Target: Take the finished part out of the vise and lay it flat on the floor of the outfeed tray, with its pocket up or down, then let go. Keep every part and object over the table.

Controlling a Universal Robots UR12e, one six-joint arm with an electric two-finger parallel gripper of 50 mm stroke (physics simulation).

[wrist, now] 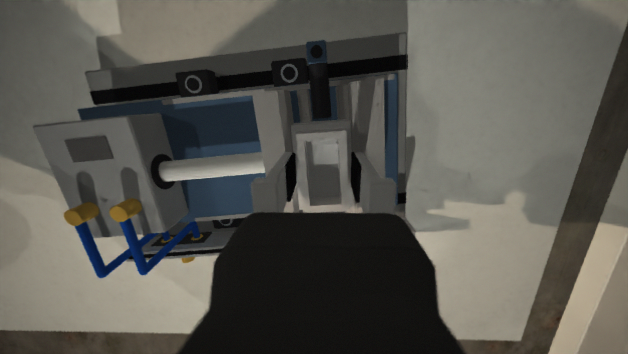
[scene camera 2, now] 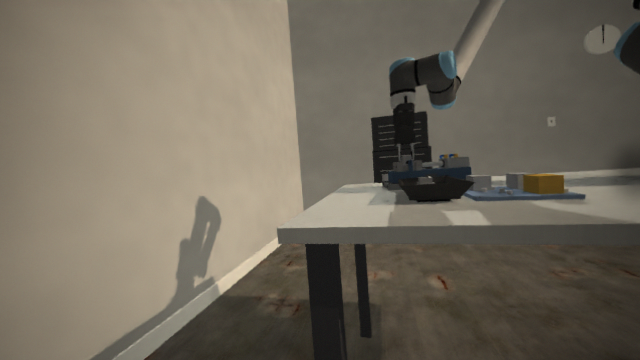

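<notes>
The finished part, a light grey block with a rectangular pocket facing up, is between the two fingertips in the wrist view. My gripper is shut on it, one black pad at each long side. The part is upright at the gap between the jaws of the vise; whether it still touches the vise floor is hidden. The dark outfeed tray with sloping walls stands in front of the vise in the scene view. Its floor is hidden behind its wall.
A black rod with a blue end block reaches toward the part's end. The vise's cylinder block has blue hoses with yellow fittings. A blue board with grey blocks and an orange block lies right of the tray.
</notes>
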